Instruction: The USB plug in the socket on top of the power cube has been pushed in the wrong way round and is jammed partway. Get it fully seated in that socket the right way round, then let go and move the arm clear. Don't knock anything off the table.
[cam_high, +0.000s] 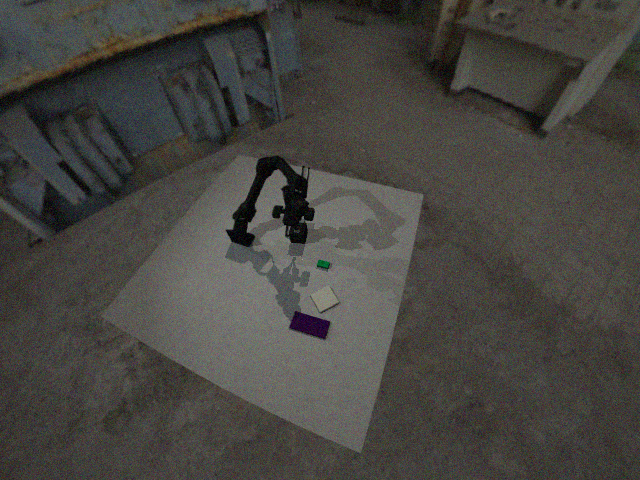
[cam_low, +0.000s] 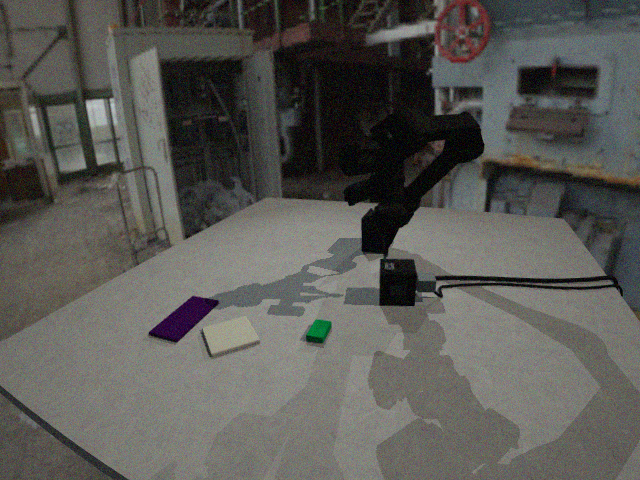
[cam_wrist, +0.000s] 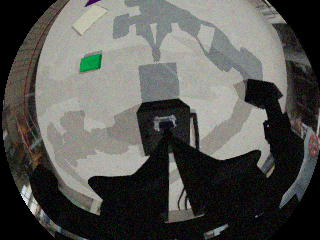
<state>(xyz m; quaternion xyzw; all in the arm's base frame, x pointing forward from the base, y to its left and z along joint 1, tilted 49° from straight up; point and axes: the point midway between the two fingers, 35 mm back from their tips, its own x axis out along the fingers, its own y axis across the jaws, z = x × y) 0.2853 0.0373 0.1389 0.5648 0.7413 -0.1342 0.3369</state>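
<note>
The pale socket is 60 mm below my gripper tip. From my gripper tip the other things lie so: green block 180 mm ahead, 120 mm below, 70 mm to the right; then cream tile 270 mm ahead, 220 mm to the right, 130 mm below; then USB plug 20 mm below.
</note>
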